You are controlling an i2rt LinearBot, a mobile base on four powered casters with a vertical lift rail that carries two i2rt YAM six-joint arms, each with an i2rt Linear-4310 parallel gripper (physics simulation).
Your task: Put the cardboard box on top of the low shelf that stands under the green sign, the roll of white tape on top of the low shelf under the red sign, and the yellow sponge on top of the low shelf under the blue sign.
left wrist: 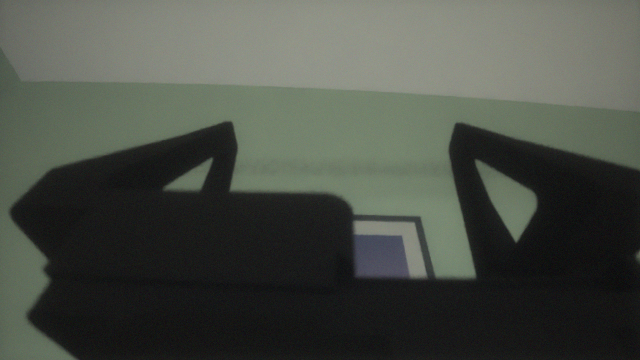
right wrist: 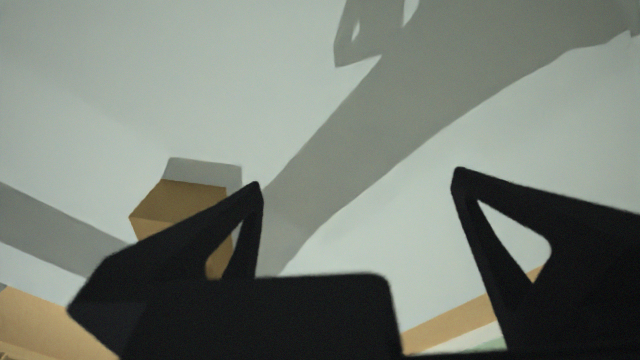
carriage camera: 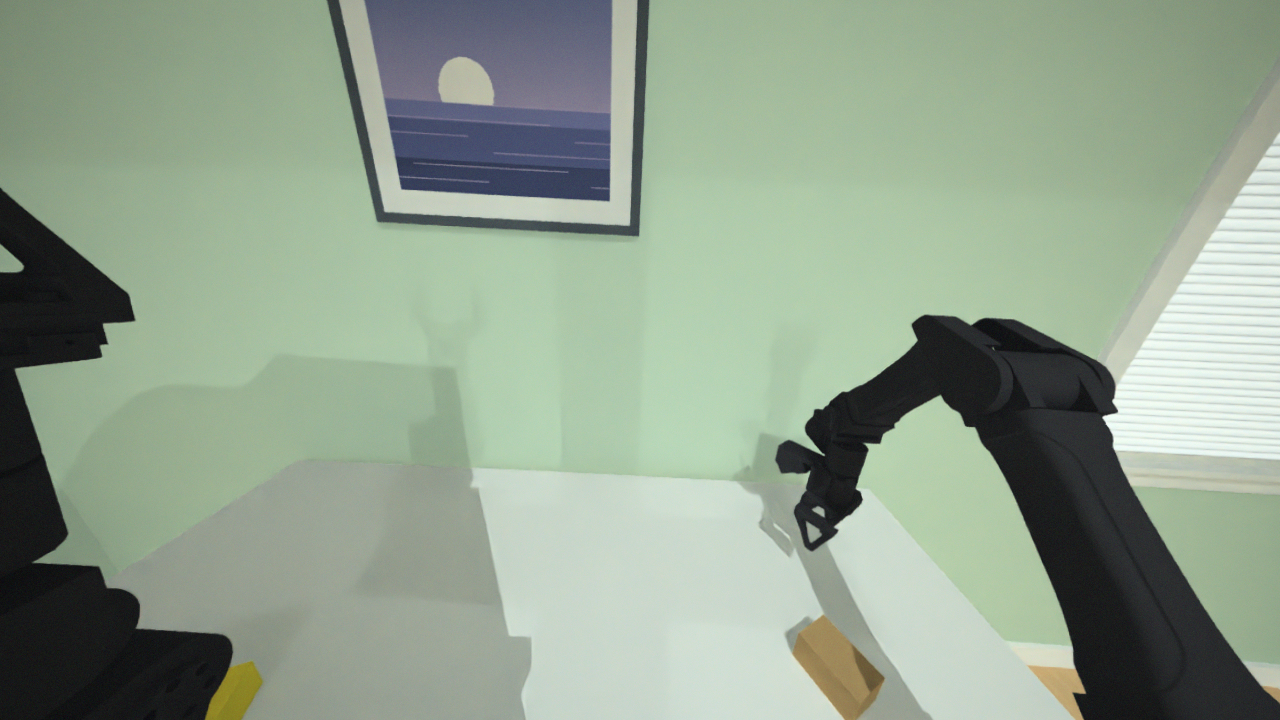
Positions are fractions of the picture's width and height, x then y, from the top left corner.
Labels:
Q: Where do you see a framed sea picture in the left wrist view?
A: At 0.60, 0.68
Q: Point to a white table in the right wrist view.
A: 0.55, 0.35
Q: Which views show my right gripper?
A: The right wrist view and the carriage camera view only.

